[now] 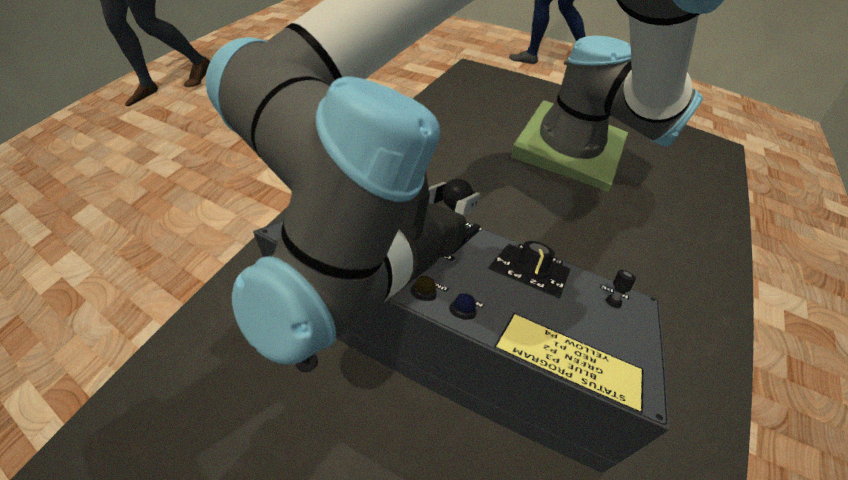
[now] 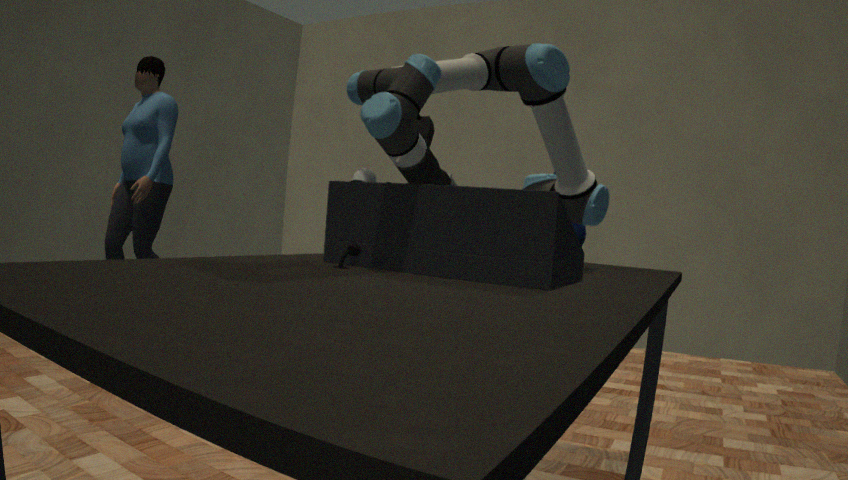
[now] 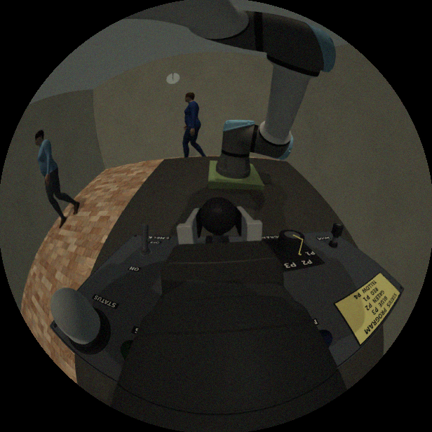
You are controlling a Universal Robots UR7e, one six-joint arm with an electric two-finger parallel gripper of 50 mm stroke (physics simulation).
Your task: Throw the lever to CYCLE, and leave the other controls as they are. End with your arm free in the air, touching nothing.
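Frame: origin at the arm's base, x ahead, y left, z up, level; millimetres.
Where they show: gripper, between the fingertips: (image 1: 459,195); arm's base, origin of its link: (image 1: 572,137).
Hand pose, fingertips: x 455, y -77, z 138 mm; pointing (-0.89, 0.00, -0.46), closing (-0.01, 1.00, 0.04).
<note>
Things, the pixels of their centre, and the offset from my fingertips. "spot": a spot on its surface instead.
- dark control box, middle of its body: (image 1: 473,286) (image 2: 456,232) dx +65, dy +60, dz -85 mm
- rotary knob, middle of its body: (image 1: 536,256) dx -4, dy +120, dz -60 mm
- small black-tipped toggle, middle of its body: (image 1: 618,293) dx -1, dy +240, dz -64 mm
- blue button, a spot on its surface: (image 1: 464,304) spot: dx +157, dy +81, dz +8 mm
- yellow label, a spot on its surface: (image 1: 574,359) spot: dx +153, dy +206, dz -11 mm
The lever's black ball knob (image 1: 458,191) (image 3: 218,215) stands up at the far edge of the dark control box (image 1: 505,389) (image 2: 452,231) (image 3: 350,272). My gripper (image 1: 453,198) (image 3: 218,216) is shut on this ball, one pale finger on each side. The gripper body hides most of the lever's shaft and base, and its CYCLE label cannot be read. The rotary knob (image 1: 538,255) (image 3: 291,239) has its yellow pointer ending near P2. A small black-tipped toggle (image 1: 624,280) (image 3: 337,230) is at one end; a grey toggle (image 3: 145,239) is toward the other.
A blue button (image 1: 464,304) (image 3: 325,338), an amber one (image 1: 425,287), a green one (image 3: 128,349) and a pale dome (image 3: 75,312) are on the box, with a yellow label (image 1: 574,359) (image 3: 369,307). The arm's green base plate (image 1: 559,168) (image 3: 235,183) stands beyond. People stand around the table.
</note>
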